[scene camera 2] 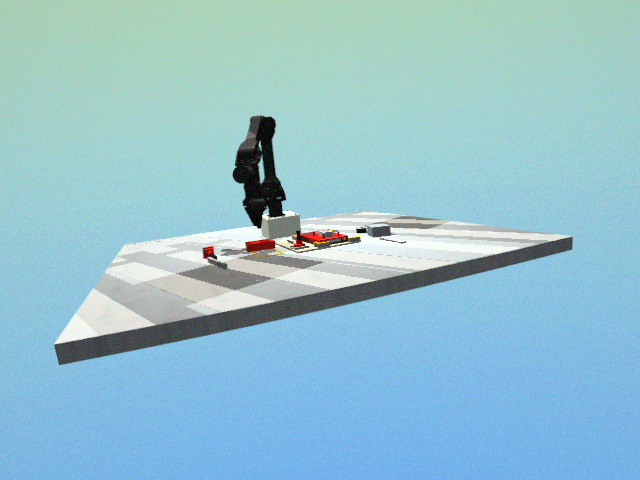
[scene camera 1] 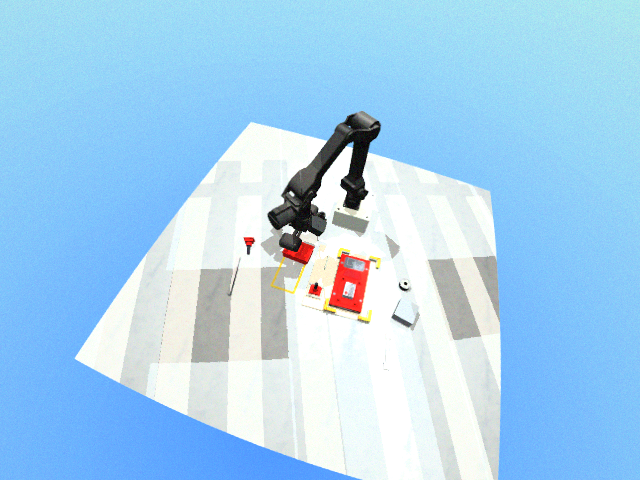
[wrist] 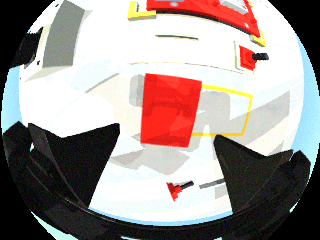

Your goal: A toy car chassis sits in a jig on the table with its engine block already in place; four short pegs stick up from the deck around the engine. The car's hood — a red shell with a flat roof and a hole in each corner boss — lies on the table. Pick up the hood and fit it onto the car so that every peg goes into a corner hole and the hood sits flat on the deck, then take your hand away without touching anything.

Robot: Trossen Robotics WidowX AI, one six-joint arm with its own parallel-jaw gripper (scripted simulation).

My gripper shows in scene camera 2, in scene camera 1 [298, 240] and in the wrist view. The same spot on my gripper: [scene camera 2: 255, 214] is [wrist: 238, 182].
